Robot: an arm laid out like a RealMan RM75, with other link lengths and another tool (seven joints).
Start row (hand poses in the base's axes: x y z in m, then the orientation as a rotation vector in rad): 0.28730 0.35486 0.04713 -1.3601 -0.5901 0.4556
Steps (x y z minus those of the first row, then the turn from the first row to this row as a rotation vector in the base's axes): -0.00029 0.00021 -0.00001 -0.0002 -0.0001 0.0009; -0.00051 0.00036 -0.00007 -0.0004 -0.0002 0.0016; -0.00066 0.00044 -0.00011 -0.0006 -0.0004 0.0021; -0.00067 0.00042 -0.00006 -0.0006 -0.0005 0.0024; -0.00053 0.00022 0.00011 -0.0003 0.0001 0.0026; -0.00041 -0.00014 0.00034 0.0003 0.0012 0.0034; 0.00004 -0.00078 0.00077 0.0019 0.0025 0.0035; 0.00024 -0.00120 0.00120 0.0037 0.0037 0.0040; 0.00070 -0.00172 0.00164 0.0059 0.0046 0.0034; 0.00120 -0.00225 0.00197 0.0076 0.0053 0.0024; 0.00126 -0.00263 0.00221 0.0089 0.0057 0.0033; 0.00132 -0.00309 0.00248 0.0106 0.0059 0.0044; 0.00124 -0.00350 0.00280 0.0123 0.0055 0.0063; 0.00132 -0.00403 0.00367 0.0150 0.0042 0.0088; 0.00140 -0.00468 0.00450 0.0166 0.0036 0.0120; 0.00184 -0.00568 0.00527 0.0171 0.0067 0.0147; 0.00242 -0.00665 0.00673 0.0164 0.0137 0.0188; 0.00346 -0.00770 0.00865 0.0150 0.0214 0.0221; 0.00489 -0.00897 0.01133 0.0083 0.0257 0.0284; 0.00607 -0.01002 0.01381 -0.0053 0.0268 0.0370; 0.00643 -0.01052 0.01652 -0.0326 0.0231 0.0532; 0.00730 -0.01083 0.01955 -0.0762 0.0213 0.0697
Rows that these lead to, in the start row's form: 0.28701 0.35507 0.04712 -1.3601 -0.5908 0.4563; 0.28679 0.35522 0.04706 -1.3602 -0.5913 0.4569; 0.28664 0.35530 0.04702 -1.3603 -0.5918 0.4572; 0.28663 0.35528 0.04707 -1.3602 -0.5921 0.4574; 0.28677 0.35508 0.04724 -1.3597 -0.5918 0.4579; 0.28689 0.35472 0.04747 -1.3586 -0.5916 0.4590; 0.28734 0.35408 0.04790 -1.3567 -0.5908 0.4594; 0.28754 0.35366 0.04833 -1.3545 -0.5905 0.4600; 0.28800 0.35314 0.04877 -1.3523 -0.5896 0.4593; 0.28850 0.35261 0.04910 -1.3507 -0.5886 0.4584; 0.28856 0.35223 0.04934 -1.3491 -0.5891 0.4589; 0.28862 0.35177 0.04961 -1.3472 -0.5900 0.4593; 0.28854 0.35136 0.04993 -1.3452 -0.5919 0.4600; 0.28862 0.35083 0.05080 -1.3424 -0.5952 0.4602; 0.28870 0.35018 0.05163 -1.3403 -0.5982 0.4619; 0.28914 0.34918 0.05240 -1.3383 -0.5976 0.4659; 0.28972 0.34821 0.05386 -1.3358 -0.5946 0.4740; 0.29076 0.34716 0.05578 -1.3340 -0.5904 0.4822; 0.29219 0.34589 0.05846 -1.3375 -0.5902 0.4925; 0.29337 0.34484 0.06094 -1.3480 -0.5932 0.5049; 0.29373 0.34434 0.06365 -1.3709 -0.6032 0.5253; 0.29460 0.34403 0.06668 -1.4086 -0.6092 0.5532
